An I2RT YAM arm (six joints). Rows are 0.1 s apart.
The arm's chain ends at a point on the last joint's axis. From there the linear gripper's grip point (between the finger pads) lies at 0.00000 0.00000 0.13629 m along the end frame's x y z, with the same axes.
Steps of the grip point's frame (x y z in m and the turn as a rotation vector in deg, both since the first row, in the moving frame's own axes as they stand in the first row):
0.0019 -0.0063 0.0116 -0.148 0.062 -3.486
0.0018 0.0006 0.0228 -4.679 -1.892 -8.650
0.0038 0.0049 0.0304 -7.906 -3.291 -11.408
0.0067 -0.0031 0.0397 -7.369 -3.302 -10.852
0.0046 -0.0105 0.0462 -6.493 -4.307 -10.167
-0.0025 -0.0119 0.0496 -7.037 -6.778 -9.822
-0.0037 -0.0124 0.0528 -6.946 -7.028 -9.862
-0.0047 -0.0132 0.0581 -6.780 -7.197 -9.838
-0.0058 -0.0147 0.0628 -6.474 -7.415 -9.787
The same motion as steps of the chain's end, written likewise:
0.0017 -0.0066 0.0116 -0.148 0.062 -3.486
0.0054 -0.0108 0.0233 -4.679 -1.892 -8.650
0.0097 -0.0145 0.0319 -7.906 -3.291 -11.408
0.0128 -0.0212 0.0410 -7.369 -3.302 -10.852
0.0134 -0.0267 0.0475 -6.493 -4.307 -10.167
0.0120 -0.0299 0.0516 -7.037 -6.778 -9.822
0.0114 -0.0302 0.0548 -6.946 -7.028 -9.862
0.0109 -0.0306 0.0601 -6.780 -7.197 -9.838
0.0104 -0.0314 0.0648 -6.474 -7.415 -9.787

